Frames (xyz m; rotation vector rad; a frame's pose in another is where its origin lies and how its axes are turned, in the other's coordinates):
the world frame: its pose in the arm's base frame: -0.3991 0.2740 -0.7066 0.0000 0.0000 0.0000
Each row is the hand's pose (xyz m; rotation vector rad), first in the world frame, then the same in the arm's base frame.
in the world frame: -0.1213 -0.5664 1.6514 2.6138 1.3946 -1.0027
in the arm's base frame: -0.5204 -0.2924 0.9448 2.6138 1.3946 -1.0027
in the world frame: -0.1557 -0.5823 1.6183 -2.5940 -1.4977 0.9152
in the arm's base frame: -0.5548 -0.3083 0.9117 -2.5940 -1.4977 0.9152
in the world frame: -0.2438 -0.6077 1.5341 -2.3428 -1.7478 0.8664
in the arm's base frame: -0.6429 -0.3337 0.8275 -2.3428 -1.7478 0.8664
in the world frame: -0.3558 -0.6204 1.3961 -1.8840 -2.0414 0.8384
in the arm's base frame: -0.7549 -0.3464 0.6895 -1.8840 -2.0414 0.8384
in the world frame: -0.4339 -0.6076 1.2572 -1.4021 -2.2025 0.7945
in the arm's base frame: -0.8330 -0.3336 0.5506 -1.4021 -2.2025 0.7945
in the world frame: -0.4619 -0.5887 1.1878 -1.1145 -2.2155 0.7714
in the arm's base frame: -0.8610 -0.3147 0.4812 -1.1145 -2.2155 0.7714
